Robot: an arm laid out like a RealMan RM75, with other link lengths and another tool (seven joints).
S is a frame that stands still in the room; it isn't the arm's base.
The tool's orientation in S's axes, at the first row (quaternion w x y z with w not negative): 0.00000, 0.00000, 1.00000, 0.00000
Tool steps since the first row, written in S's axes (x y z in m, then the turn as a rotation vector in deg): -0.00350, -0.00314, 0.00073, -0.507, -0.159, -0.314; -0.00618, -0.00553, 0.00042, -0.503, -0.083, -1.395; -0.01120, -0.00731, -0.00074, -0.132, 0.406, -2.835; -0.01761, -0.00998, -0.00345, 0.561, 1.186, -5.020; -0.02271, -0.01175, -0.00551, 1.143, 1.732, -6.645; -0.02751, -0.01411, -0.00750, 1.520, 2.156, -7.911
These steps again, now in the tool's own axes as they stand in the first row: 0.00350, -0.00314, -0.00073, 0.507, -0.159, 0.314; 0.00618, -0.00553, -0.00042, 0.503, -0.083, 1.395; 0.01120, -0.00731, 0.00074, 0.132, 0.406, 2.835; 0.01761, -0.00998, 0.00345, -0.561, 1.186, 5.020; 0.02271, -0.01175, 0.00551, -1.143, 1.732, 6.645; 0.02751, -0.01411, 0.00750, -1.520, 2.156, 7.911
